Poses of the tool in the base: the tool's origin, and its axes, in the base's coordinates. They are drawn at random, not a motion.
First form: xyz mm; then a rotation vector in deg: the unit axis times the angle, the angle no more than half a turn.
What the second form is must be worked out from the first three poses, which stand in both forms.
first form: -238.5 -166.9 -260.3 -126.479 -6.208 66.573
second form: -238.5 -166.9 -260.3 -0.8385 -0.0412 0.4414 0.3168
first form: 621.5 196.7 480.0 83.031 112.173 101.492
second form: 621.5 196.7 480.0 0.4802 0.6487 0.5869 0.0649
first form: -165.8 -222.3 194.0 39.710 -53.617 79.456
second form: -165.8 -222.3 194.0 0.3011 -0.4065 0.6025 0.6174
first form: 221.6 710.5 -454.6 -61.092 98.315 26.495
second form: 221.6 710.5 -454.6 -0.4427 0.7125 0.1920 0.5095
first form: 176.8 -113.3 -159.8 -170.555 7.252 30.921
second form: 176.8 -113.3 -159.8 -0.9815 0.0417 0.1779 0.0568
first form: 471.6 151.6 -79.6 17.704 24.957 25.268
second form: 471.6 151.6 -79.6 0.1514 0.2135 0.2161 0.9406
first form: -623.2 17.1 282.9 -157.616 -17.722 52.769
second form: -623.2 17.1 282.9 -0.9370 -0.1054 0.3137 0.1118
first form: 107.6 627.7 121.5 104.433 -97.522 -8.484
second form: 107.6 627.7 121.5 0.6922 -0.6464 -0.0562 0.3162
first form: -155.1 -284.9 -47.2 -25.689 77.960 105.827
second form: -155.1 -284.9 -47.2 -0.1765 0.5357 0.7272 0.3913
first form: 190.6 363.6 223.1 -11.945 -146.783 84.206
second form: 190.6 363.6 223.1 -0.0701 -0.8617 0.4943 0.0903
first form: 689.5 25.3 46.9 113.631 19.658 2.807
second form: 689.5 25.3 46.9 0.8324 0.1440 0.0206 0.5347
